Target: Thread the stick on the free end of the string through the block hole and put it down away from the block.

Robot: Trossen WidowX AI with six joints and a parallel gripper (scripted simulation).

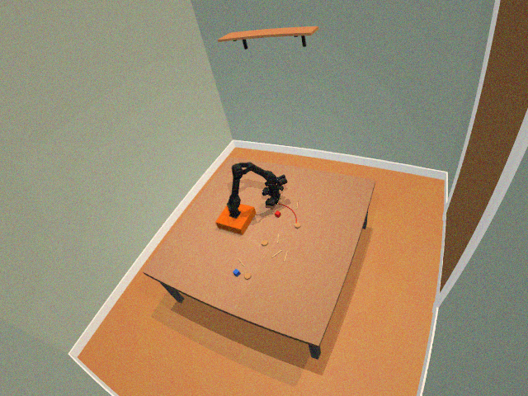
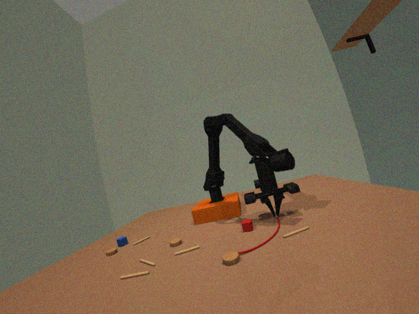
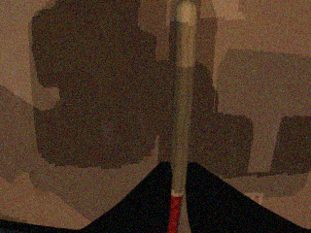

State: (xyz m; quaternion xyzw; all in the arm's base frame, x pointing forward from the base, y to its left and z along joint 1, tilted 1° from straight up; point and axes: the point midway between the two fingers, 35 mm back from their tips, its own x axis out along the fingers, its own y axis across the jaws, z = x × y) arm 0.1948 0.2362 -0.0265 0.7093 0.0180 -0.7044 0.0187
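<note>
The red block is 100 mm to the right of my gripper tip, 60 mm ahead of it and 10 mm above it. Also, from my gripper tip: thin stick: 10 mm behind; then blue cube: 620 mm to the right, 40 mm ahead, 10 mm above; then round wooden button: 230 mm ahead, 140 mm to the right.
</note>
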